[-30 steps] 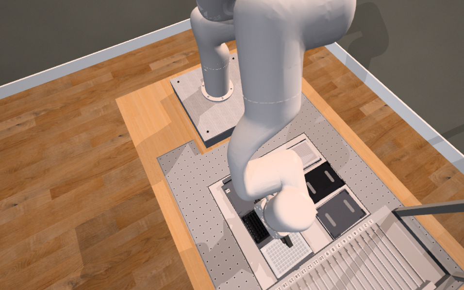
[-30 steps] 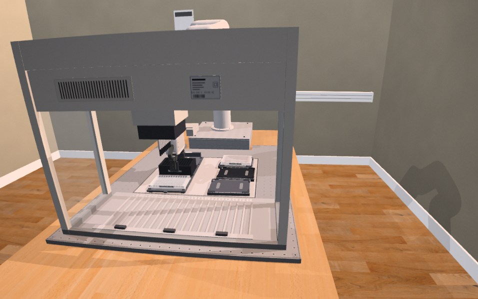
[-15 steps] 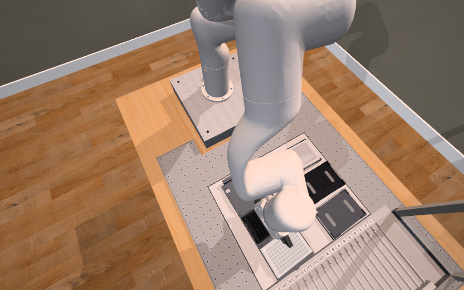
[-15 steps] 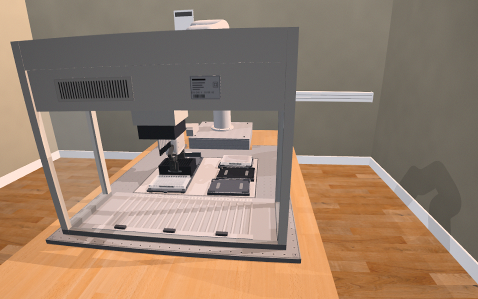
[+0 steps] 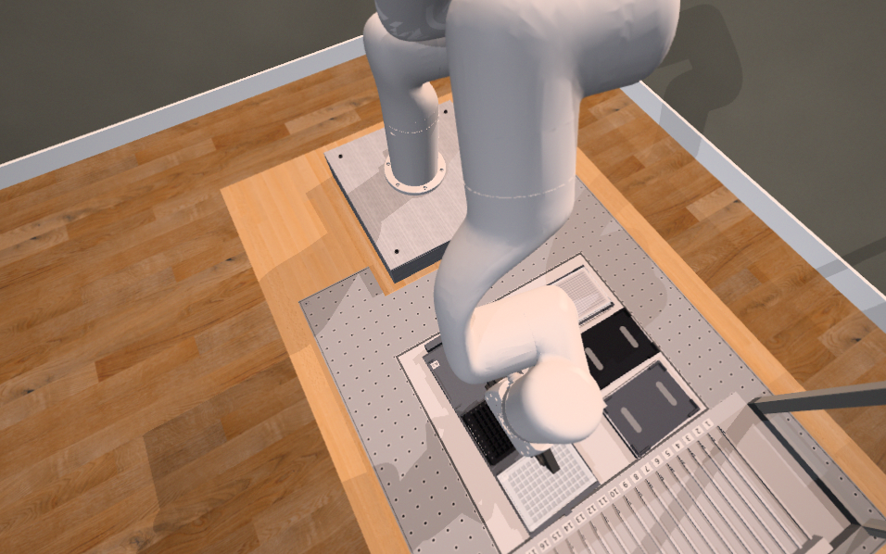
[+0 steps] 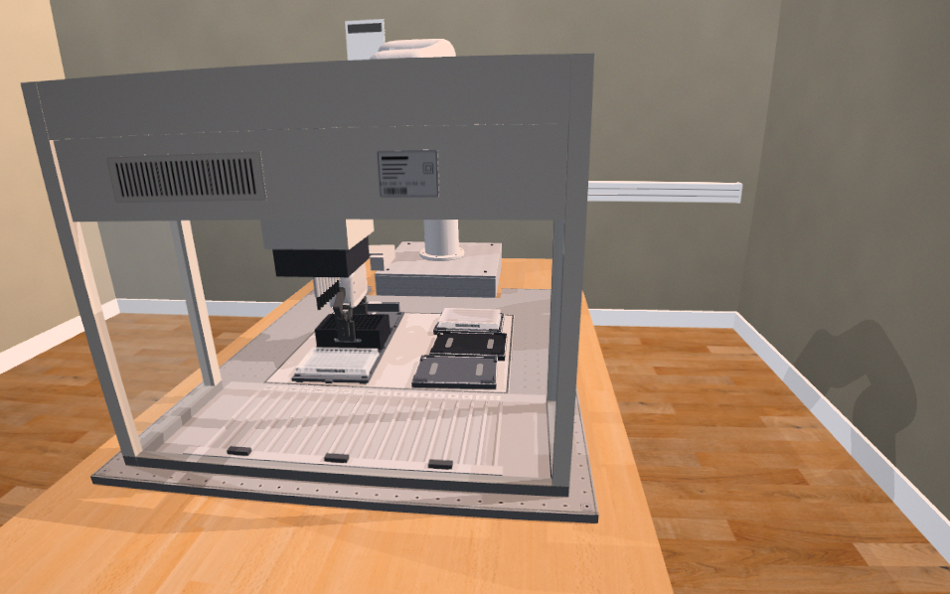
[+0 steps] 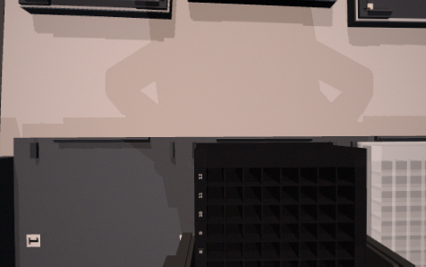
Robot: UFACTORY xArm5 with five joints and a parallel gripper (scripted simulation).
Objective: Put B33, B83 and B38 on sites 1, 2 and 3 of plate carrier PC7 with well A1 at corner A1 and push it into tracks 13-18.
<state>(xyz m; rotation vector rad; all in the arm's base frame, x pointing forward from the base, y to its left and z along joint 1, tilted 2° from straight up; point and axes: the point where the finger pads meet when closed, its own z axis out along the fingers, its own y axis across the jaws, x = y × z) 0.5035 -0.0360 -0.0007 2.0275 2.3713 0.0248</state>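
My hand is 10 mm above the black deep-well block B83. Round my hand: plate carrier PC7 (10 mm behind, 30 mm below); plate nest S3 (80 mm ahead, 230 mm to the left, 40 mm below); plate nest S2 (30 mm behind, 230 mm to the left, 40 mm below).
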